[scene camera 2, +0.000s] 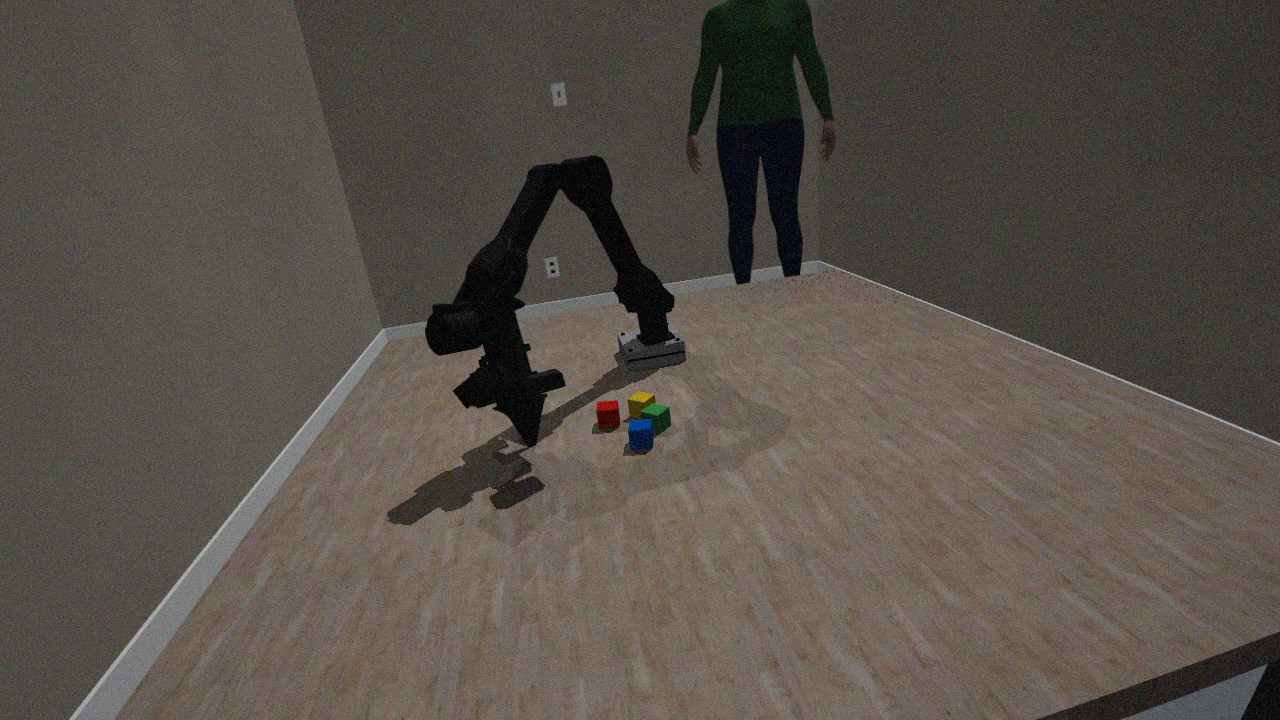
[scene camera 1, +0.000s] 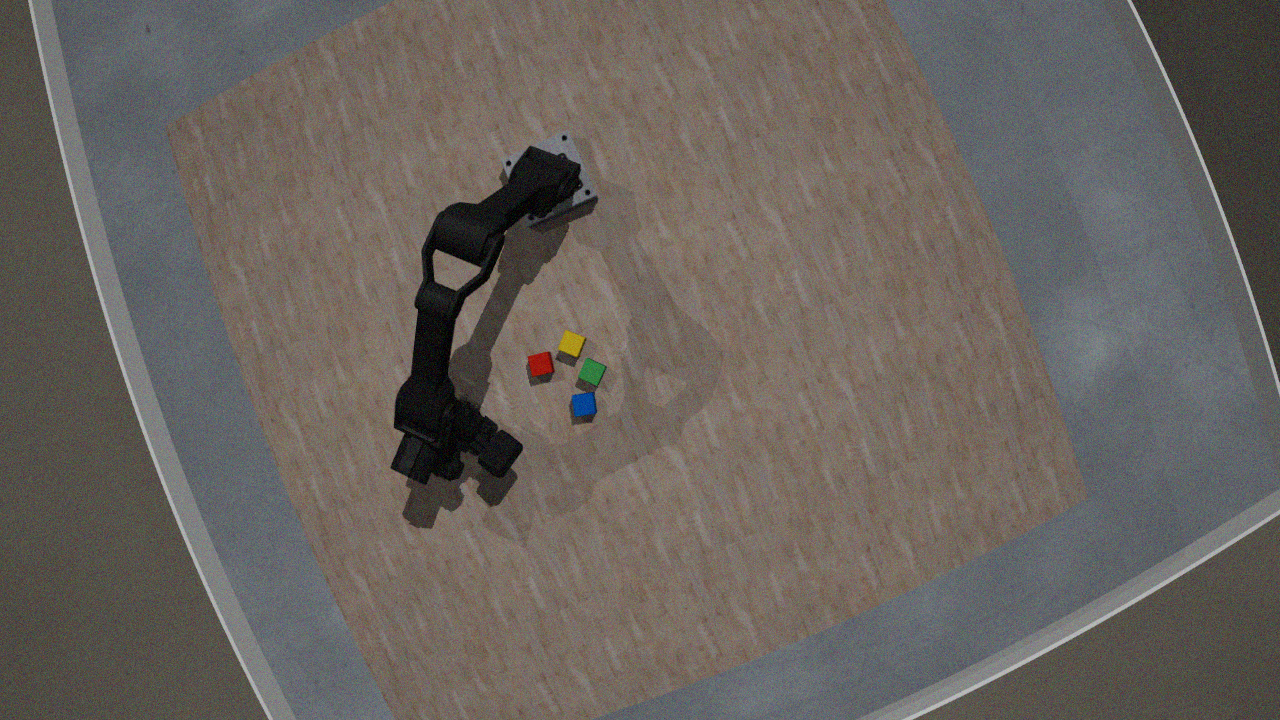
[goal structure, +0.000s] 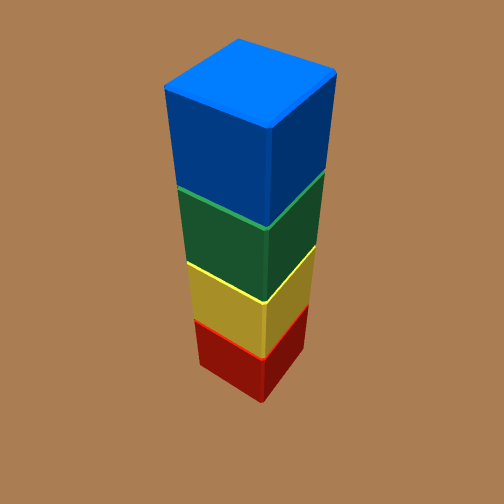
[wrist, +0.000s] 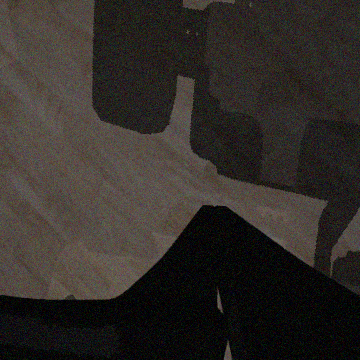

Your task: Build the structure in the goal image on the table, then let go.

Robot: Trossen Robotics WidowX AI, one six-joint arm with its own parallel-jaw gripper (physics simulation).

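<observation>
Four cubes rest on the table [scene camera 1: 805, 313] [scene camera 2: 805, 537], close together with small gaps between them in scene camera 1. The yellow cube [scene camera 1: 571, 343] [scene camera 2: 640, 401] is nearest the arm's base. The red cube [scene camera 1: 540, 364] [scene camera 2: 607, 415] is on the arm's side of the group. The green cube [scene camera 1: 592, 371] [scene camera 2: 657, 417] lies between the yellow cube and the blue cube [scene camera 1: 583, 404] [scene camera 2: 640, 435]. My gripper [scene camera 2: 531, 442] [wrist: 211, 216] is shut and empty, above the table and to the left of the cubes in scene camera 2. Its fingertips are hidden in scene camera 1. No cube shows in the wrist view.
The arm's grey base plate [scene camera 1: 581, 204] [scene camera 2: 653, 357] stands beyond the cubes in scene camera 2. The arm [scene camera 1: 432, 344] [scene camera 2: 537, 201] bends around the left side of the cubes. A person in a green top [scene camera 2: 760, 71] stands at the back. Arm shadows fall across the table.
</observation>
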